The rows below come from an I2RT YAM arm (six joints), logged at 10 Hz.
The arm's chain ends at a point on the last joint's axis. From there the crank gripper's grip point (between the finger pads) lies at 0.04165 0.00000 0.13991 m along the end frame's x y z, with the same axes.
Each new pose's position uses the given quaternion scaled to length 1; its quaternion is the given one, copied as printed.
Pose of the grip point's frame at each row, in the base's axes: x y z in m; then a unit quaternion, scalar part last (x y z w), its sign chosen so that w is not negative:
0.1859 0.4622 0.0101 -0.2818 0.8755 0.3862 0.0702
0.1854 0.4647 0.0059 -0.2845 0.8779 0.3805 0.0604
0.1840 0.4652 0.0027 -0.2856 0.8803 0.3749 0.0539
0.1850 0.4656 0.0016 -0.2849 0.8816 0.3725 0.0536
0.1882 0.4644 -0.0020 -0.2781 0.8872 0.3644 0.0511
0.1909 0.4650 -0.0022 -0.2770 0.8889 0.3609 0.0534
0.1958 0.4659 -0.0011 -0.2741 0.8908 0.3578 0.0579
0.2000 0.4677 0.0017 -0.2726 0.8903 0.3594 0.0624
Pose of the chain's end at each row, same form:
0.2338 0.3803 0.1211 -0.2818 0.8755 0.3862 0.0702
0.2355 0.3853 0.1177 -0.2845 0.8779 0.3805 0.0604
0.2353 0.3878 0.1153 -0.2856 0.8803 0.3749 0.0539
0.2361 0.3887 0.1147 -0.2849 0.8816 0.3725 0.0536
0.2389 0.3890 0.1122 -0.2781 0.8872 0.3644 0.0511
0.2406 0.3900 0.1127 -0.2770 0.8889 0.3609 0.0534
0.2439 0.3909 0.1145 -0.2741 0.8908 0.3578 0.0579
0.2470 0.3918 0.1172 -0.2726 0.8903 0.3594 0.0624

